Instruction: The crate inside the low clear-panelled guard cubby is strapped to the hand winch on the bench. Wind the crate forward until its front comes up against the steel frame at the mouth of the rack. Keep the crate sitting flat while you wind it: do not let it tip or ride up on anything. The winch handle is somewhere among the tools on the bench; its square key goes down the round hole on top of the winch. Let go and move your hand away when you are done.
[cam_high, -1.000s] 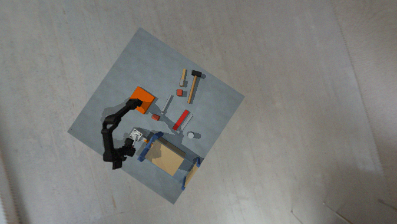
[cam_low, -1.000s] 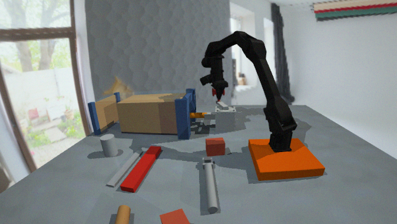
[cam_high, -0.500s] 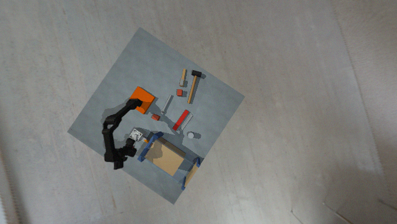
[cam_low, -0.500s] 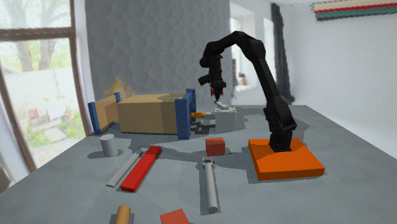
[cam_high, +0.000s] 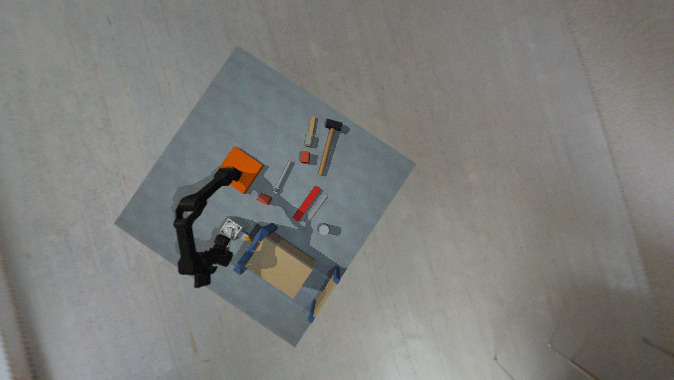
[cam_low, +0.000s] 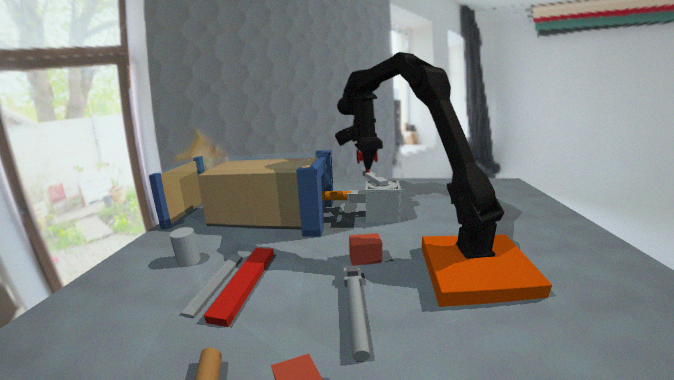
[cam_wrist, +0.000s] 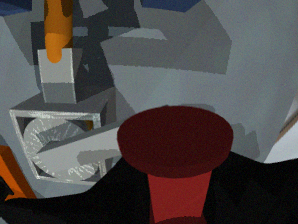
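The red knob lies 20 mm above my gripper tip. Also, from my gripper tip: grey crank handle (40 mm to the left, 10 mm below, 10 mm behind); grey winch (90 mm to the left, 80 mm below, 50 mm behind); frame (120 mm ahead, 80 mm to the left, 10 mm below).
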